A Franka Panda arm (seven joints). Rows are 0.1 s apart.
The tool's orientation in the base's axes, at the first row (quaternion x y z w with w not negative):
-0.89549, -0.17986, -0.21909, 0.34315
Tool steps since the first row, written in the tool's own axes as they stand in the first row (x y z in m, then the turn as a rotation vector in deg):
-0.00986, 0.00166, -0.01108, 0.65, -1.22, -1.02
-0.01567, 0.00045, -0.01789, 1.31, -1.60, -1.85
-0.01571, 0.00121, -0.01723, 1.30, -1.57, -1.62
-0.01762, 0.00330, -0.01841, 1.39, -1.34, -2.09
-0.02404, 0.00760, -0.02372, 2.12, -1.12, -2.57
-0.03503, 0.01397, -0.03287, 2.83, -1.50, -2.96
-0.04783, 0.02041, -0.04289, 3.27, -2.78, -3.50
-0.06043, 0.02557, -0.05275, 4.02, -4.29, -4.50
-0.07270, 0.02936, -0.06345, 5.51, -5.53, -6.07
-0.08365, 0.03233, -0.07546, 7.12, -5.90, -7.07
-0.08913, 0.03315, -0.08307, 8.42, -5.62, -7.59
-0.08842, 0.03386, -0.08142, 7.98, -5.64, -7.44
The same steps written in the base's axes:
-0.01047, -0.01054, 0.00143, -0.31, 0.26, 1.67
-0.01775, -0.01541, 0.00364, -0.15, 0.06, 2.77
-0.01725, -0.01549, 0.00277, -0.09, 0.20, 2.59
-0.01818, -0.01810, 0.00145, -0.03, -0.27, 2.83
-0.02297, -0.02589, -0.00062, 0.56, -0.63, 3.41
-0.03164, -0.03858, -0.00358, 0.87, -0.52, 4.24
-0.04204, -0.05224, -0.00693, 0.49, 0.08, 5.52
-0.05282, -0.06485, -0.00961, 0.14, 0.57, 7.38
-0.06421, -0.07703, -0.01081, 0.38, 0.61, 9.86
-0.07523, -0.08932, -0.01002, 1.29, 0.45, 11.56
-0.08149, -0.09611, -0.00820, 2.37, 0.12, 12.43
-0.08011, -0.09534, -0.00932, 2.03, 0.16, 12.11

